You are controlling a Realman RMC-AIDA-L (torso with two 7-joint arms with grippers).
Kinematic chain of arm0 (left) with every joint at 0, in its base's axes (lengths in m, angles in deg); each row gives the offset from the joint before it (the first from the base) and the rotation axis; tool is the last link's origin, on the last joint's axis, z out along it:
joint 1: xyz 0 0 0.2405 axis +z
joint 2: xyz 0 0 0 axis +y
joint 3: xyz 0 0 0.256 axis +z
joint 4: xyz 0 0 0 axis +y
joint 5: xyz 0 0 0.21 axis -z
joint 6: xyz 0 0 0 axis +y
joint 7: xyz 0 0 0.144 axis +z
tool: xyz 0 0 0
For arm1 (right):
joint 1: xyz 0 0 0.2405 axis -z
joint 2: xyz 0 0 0 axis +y
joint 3: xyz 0 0 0.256 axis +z
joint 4: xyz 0 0 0 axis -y
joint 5: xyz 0 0 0.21 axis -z
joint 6: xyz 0 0 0 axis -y
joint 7: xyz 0 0 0.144 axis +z
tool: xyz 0 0 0
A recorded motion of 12 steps. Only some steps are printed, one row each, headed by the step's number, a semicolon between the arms.
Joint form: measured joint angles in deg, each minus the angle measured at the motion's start. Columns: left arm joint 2, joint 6, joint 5, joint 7, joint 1, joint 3, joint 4; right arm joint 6, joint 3, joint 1, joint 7, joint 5, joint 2, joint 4.
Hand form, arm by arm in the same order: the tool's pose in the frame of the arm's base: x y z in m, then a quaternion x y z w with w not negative. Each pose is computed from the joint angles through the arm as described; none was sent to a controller.
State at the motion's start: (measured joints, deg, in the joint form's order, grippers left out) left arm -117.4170 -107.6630 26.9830 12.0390 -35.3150 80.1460 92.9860; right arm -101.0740 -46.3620 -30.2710 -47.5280 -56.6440 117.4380 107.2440
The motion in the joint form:
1: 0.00 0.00 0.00 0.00 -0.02 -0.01 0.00; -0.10 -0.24 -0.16 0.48 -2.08 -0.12 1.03
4: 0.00 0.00 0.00 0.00 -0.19 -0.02 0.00; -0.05 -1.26 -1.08 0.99 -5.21 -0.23 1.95
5: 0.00 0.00 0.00 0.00 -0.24 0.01 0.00; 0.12 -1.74 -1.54 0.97 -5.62 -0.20 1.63
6: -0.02 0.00 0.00 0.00 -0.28 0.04 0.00; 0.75 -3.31 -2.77 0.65 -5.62 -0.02 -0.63
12: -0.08 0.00 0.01 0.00 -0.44 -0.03 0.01; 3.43 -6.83 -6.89 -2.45 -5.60 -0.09 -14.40
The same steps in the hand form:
1: -0.1512 0.3285 0.0422 -0.85117 -0.42791 0.21930 0.21050; 0.1102 0.3260 0.1589 -0.93641 0.16159 0.11082 0.29109
4: -0.1502 0.3290 0.0422 -0.85178 -0.42671 0.21893 0.21085; 0.0936 0.3232 0.1565 -0.94315 0.13456 0.12893 0.27521
5: -0.1499 0.3291 0.0421 -0.85203 -0.42616 0.21901 0.21087; 0.0898 0.3241 0.1543 -0.94517 0.12924 0.13209 0.26926
6: -0.1496 0.3291 0.0419 -0.85229 -0.42570 0.21903 0.21072; 0.0848 0.3296 0.1451 -0.95039 0.12624 0.13436 0.25055
12: -0.1485 0.3295 0.0418 -0.85296 -0.42487 0.21802 0.21074; 0.0875 0.3561 0.1101 -0.96236 0.14965 0.13927 0.17908

